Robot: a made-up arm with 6 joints. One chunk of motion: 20 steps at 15 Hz.
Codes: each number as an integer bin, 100 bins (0 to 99) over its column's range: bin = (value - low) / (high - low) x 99, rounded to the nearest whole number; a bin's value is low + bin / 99 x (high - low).
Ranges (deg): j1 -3..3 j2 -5..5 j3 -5..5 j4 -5..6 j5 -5..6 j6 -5..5
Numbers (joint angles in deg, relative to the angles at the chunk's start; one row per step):
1: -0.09 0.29 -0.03 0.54 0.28 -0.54
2: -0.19 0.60 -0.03 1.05 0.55 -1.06
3: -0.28 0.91 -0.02 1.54 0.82 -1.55
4: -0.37 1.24 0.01 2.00 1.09 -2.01
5: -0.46 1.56 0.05 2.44 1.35 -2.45
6: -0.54 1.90 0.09 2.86 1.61 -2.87
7: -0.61 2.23 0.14 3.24 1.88 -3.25
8: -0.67 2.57 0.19 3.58 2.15 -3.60
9: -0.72 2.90 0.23 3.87 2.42 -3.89
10: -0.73 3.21 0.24 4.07 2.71 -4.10
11: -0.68 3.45 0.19 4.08 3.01 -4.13
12: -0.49 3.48 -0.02 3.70 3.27 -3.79
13: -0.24 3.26 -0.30 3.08 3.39 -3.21
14: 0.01 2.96 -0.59 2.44 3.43 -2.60
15: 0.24 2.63 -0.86 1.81 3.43 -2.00
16: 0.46 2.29 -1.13 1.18 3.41 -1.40
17: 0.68 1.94 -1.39 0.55 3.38 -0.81
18: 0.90 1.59 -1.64 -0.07 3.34 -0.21
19: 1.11 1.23 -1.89 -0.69 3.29 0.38
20: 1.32 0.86 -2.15 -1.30 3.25 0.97
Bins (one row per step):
1: 48 52 49 50 48 44
2: 46 55 49 54 50 39
3: 45 59 49 59 52 34
4: 43 62 50 63 55 30
5: 42 65 50 67 57 25
6: 41 68 50 71 59 21
7: 39 72 51 74 62 17
8: 38 75 51 77 64 14
9: 38 78 52 80 67 11
10: 37 81 52 82 69 9
11: 38 84 51 82 72 9
12: 41 84 49 78 74 12
13: 46 82 47 73 76 18
14: 50 79 44 67 76 24
15: 53 76 41 61 76 30
16: 57 72 38 56 76 36
17: 61 69 36 50 75 41
18: 64 65 33 44 75 47
19: 68 62 31 39 75 53
20: 71 58 28 33 74 59

